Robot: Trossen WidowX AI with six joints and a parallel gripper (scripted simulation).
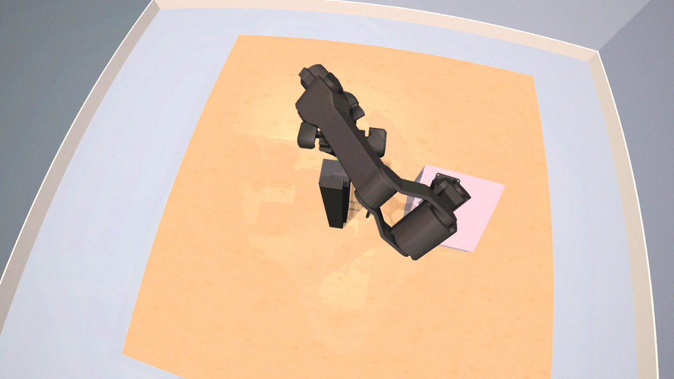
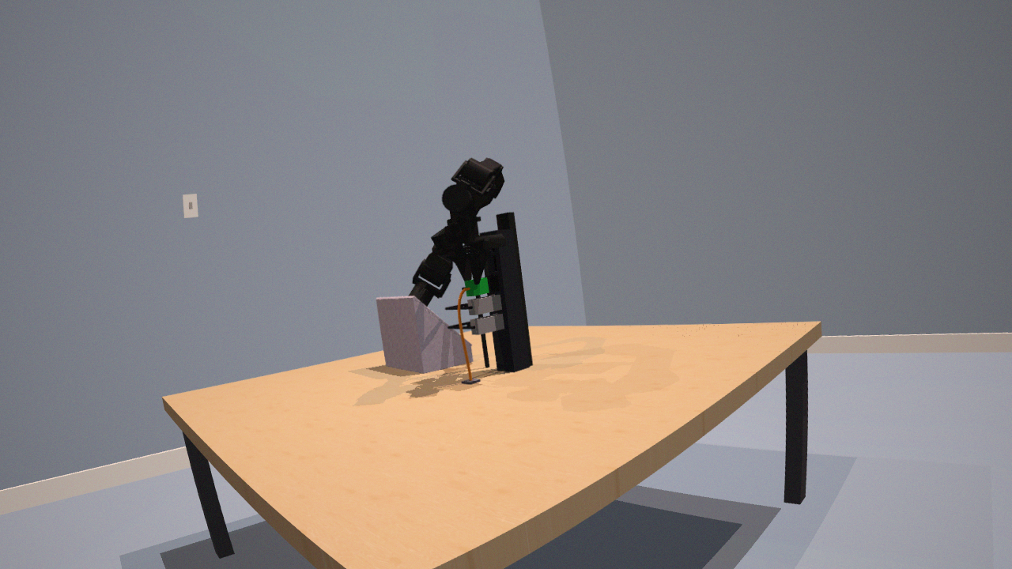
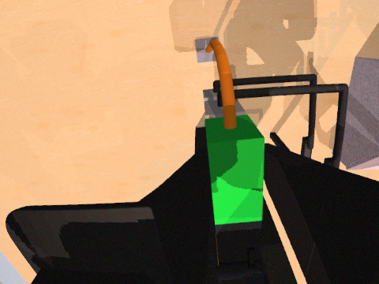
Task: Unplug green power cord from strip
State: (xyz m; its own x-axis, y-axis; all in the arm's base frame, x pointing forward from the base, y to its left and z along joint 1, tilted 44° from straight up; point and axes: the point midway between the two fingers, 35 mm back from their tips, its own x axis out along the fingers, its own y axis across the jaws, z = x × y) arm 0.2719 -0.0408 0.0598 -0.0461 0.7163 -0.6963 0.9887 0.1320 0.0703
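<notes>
My gripper tip is now 30 mm to the right of the green plug and 10 mm past it. Also, from my gripper tip: black power strip (100 mm to the left, 50 mm below, 10 mm behind).
</notes>
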